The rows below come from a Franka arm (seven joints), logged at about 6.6 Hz.
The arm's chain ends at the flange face. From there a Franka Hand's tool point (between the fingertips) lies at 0.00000 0.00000 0.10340 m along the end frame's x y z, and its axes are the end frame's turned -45 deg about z.
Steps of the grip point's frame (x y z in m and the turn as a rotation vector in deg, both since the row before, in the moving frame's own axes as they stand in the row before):
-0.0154, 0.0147, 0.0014, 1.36, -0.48, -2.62
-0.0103, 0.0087, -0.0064, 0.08, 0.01, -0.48
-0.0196, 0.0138, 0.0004, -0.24, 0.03, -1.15
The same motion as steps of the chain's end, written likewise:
0.0019, 0.0224, 0.0014, 0.62, -1.30, -2.62
-0.0010, 0.0135, -0.0064, 0.06, -0.05, -0.48
-0.0044, 0.0234, 0.0004, -0.15, 0.19, -1.15

